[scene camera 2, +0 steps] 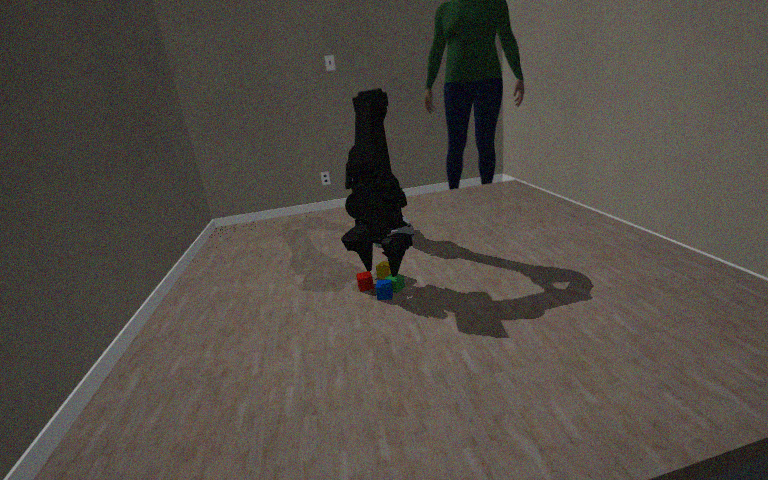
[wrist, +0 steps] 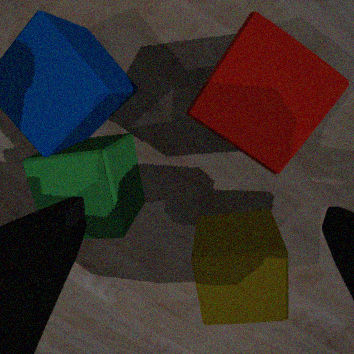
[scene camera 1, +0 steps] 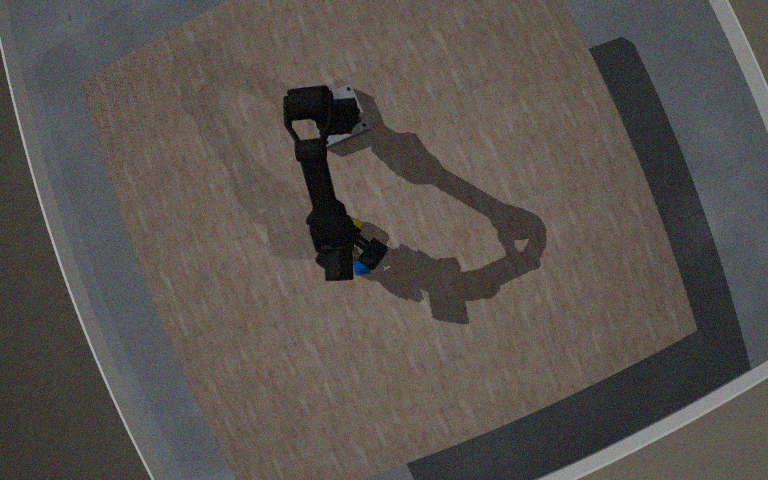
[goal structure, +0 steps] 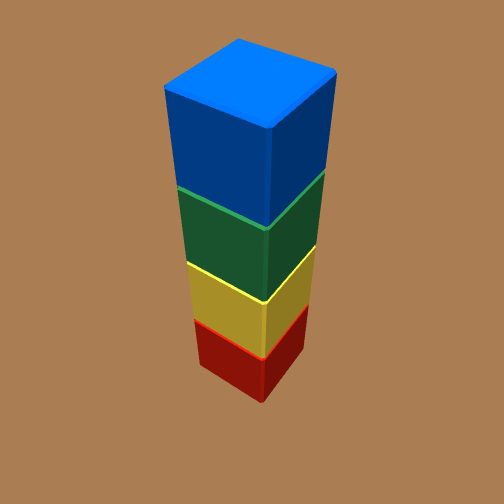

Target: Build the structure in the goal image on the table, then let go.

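My gripper [scene camera 2: 382,272] [wrist: 208,213] is open, pointing down low over several loose cubes, holding nothing. A yellow cube [scene camera 1: 356,223] [scene camera 2: 383,270] [wrist: 242,290] shows between the two fingers in the wrist view. A green cube [scene camera 2: 399,282] [wrist: 75,175] is at the left finger, which hides its lower left part in the wrist view. A blue cube [scene camera 1: 361,268] [scene camera 2: 384,289] [wrist: 65,85] is beside the green one, at the upper left of the wrist view. A red cube [scene camera 2: 364,281] [wrist: 270,95] is apart at the upper right. In scene camera 1 the arm hides most of the cubes.
The arm's base plate [scene camera 1: 345,138] stands on the wood-look surface [scene camera 1: 453,384] [scene camera 2: 339,396]. The arm casts a long shadow to the right of the cubes. A person [scene camera 2: 474,50] in a green top stands behind, near the walls.
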